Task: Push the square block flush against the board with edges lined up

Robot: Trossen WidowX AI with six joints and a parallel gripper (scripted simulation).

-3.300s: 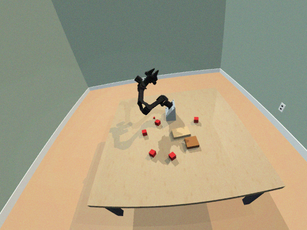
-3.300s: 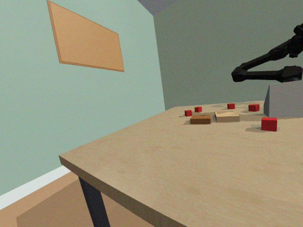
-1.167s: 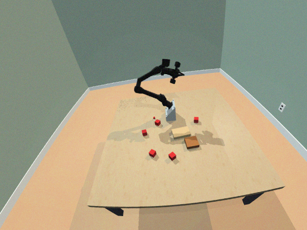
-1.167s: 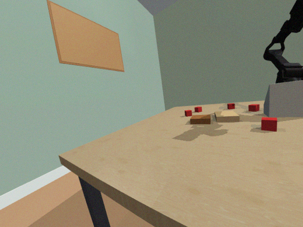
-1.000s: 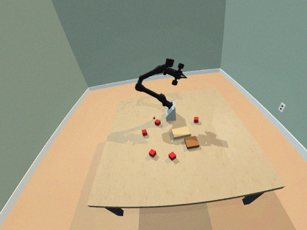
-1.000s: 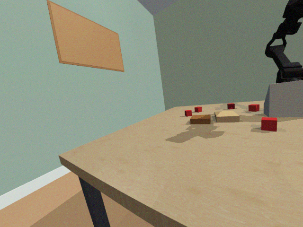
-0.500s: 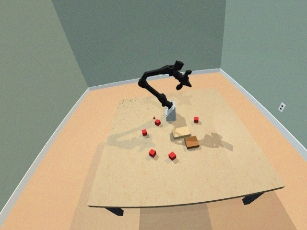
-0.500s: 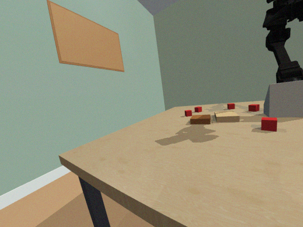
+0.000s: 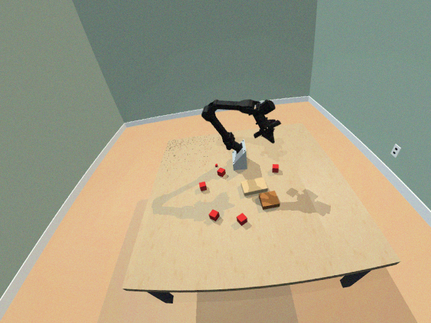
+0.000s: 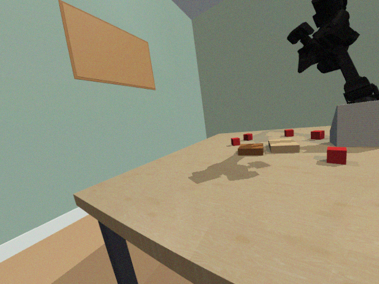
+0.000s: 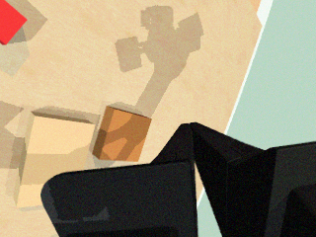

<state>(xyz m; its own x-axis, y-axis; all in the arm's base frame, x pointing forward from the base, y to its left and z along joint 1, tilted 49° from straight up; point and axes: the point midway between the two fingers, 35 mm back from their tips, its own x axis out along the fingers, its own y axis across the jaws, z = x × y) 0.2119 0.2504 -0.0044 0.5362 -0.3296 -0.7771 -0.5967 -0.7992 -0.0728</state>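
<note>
Now: the pale tan board 270 mm below my gripper tip, 130 mm to the right of it and 60 mm ahead of it. From my gripper tip the other things lie so: brown square block 270 mm below, 180 mm ahead, 60 mm to the right.
</note>
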